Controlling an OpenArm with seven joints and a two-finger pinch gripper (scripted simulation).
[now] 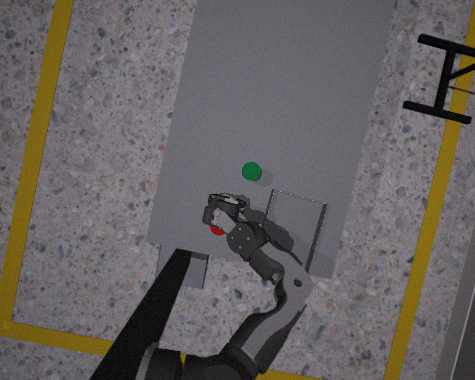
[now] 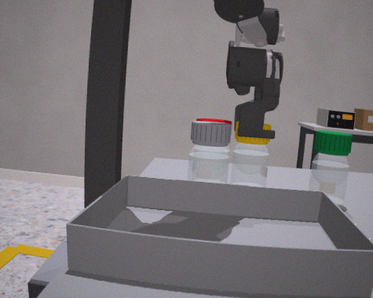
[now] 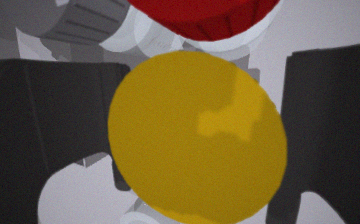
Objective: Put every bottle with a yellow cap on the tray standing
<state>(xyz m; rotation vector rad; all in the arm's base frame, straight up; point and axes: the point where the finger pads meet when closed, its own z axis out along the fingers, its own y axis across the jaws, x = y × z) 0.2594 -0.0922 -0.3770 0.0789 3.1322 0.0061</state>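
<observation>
Right now my hand is 5 cm above the yellow-capped bottle. The rest, counted from my hand: green-capped bottle: 11 cm ahead, 6 cm to the right, 5 cm below; then grey-capped bottle: 7 cm behind, 5 cm to the right, 5 cm below; then red-capped bottle: 6 cm behind, 5 cm below, 1 cm to the left.
</observation>
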